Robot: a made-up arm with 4 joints.
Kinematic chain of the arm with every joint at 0, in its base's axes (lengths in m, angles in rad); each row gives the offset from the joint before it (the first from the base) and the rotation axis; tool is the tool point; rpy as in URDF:
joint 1: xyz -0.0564 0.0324 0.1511 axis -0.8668 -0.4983 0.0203
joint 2: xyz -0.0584 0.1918 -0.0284 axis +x
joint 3: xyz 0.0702 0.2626 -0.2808 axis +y
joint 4: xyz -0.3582 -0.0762 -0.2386 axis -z
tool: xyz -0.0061 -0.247 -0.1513 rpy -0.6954 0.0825 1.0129
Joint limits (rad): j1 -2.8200..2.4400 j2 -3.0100..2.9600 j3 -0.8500..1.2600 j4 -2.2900..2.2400
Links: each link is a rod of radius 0.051 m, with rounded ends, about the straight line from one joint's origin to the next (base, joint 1, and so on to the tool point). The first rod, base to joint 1, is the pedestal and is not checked.
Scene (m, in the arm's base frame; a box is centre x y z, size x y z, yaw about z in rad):
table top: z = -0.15
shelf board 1: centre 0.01 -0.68 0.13 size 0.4 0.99 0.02 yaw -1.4
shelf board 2: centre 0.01 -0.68 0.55 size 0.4 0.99 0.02 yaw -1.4
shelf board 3: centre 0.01 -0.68 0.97 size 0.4 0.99 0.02 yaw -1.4
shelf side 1: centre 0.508 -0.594 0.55 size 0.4 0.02 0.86 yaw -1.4
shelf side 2: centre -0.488 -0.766 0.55 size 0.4 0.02 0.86 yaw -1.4
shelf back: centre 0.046 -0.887 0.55 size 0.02 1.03 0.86 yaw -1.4
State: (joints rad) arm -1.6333 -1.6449 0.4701 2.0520
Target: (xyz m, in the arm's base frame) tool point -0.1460 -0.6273 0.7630
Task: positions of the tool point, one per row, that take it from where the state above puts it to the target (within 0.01 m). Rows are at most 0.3 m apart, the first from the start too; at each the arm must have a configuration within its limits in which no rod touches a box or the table.
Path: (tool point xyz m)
1: -0.7887 -0.0901 0.2800
2: -0.7693 -0.1405 0.2565
3: -0.7501 -0.1670 0.2693
4: -0.7396 -0.1578 0.2991
5: -0.7406 -0.1112 0.3226
6: -0.7505 -0.0358 0.3183
7: -0.7022 -0.1920 0.5031
8: -0.5755 -0.3553 0.6538
9: -0.3825 -0.5072 0.7456
10: -0.1460 -0.6273 0.7630

